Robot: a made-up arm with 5 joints.
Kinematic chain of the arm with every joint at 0, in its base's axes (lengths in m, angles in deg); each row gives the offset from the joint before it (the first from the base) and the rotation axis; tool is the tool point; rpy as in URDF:
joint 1: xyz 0.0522 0 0.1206 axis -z
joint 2: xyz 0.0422 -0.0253 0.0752 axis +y
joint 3: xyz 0.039 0 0.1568 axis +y
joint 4: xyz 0.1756 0 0.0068 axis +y
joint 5: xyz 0.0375 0.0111 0 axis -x
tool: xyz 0 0 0 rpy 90 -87.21 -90
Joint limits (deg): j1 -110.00..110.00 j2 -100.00..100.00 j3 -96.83..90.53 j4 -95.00..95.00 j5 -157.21..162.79
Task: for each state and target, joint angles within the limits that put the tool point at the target. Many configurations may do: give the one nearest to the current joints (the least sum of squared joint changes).
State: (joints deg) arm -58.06 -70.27 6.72 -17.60 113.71
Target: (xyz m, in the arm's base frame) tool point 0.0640 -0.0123 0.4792
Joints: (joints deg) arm -77.39 -70.79 8.87 -17.38 113.71
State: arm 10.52 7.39 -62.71 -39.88 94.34
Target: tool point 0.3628 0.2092 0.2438
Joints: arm -36.13 39.77 -18.19 -38.16 94.34
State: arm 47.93 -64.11 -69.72 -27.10 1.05
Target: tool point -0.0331 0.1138 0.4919
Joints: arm 58.88 -68.86 -28.35 -30.12 1.05
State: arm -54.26 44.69 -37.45 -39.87 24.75
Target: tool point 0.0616 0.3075 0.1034
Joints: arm -90.89 48.32 13.90 -38.04 24.75
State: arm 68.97 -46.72 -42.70 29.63 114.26
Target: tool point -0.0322 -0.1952 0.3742
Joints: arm 109.55 -25.78 14.87 42.54 114.26
